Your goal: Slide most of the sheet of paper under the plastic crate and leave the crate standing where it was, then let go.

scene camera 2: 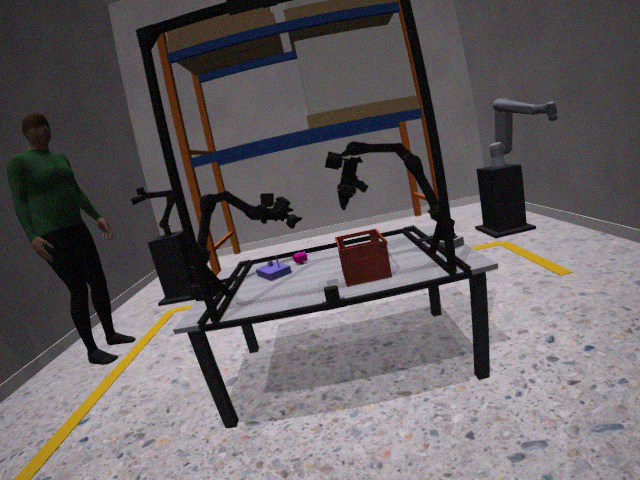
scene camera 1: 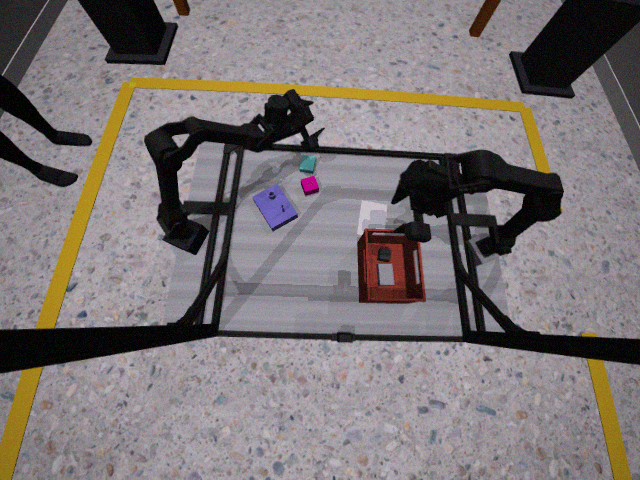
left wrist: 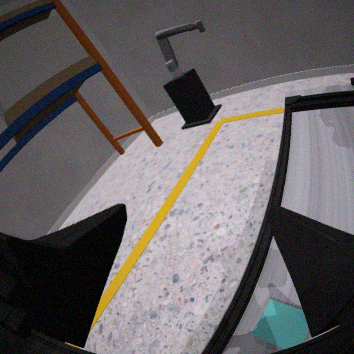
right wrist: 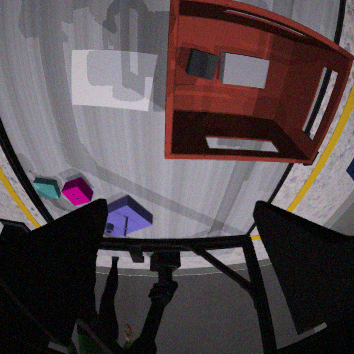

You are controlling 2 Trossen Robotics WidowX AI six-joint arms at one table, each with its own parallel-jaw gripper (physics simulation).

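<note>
The white sheet of paper (scene camera 1: 372, 212) (right wrist: 112, 101) lies flat beside the crate, with a narrow shadowed strip of table between them in the right wrist view. The red plastic crate (scene camera 1: 362, 268) (scene camera 2: 366, 264) (right wrist: 169, 100) stands upright on the table. It holds a dark block (right wrist: 202, 64) and a light grey block (right wrist: 244, 70). My right gripper (scene camera 1: 397, 215) (scene camera 2: 354, 198) (right wrist: 183, 208) is open and empty, high above the table near the paper and crate. My left gripper (scene camera 1: 318, 116) (scene camera 2: 297, 217) (left wrist: 200, 213) is open and empty, raised near the table's back edge. The paper does not show in scene camera 2.
A purple block with small pegs (scene camera 1: 275, 207) (scene camera 2: 273, 270) (right wrist: 131, 216), a magenta block (scene camera 1: 310, 185) (scene camera 2: 299, 257) (right wrist: 77, 191) and a teal block (scene camera 1: 308, 163) (left wrist: 283, 325) (right wrist: 47, 187) lie left of the paper in scene camera 1. A black frame (scene camera 1: 341, 150) (scene camera 2: 268, 317) edges the table.
</note>
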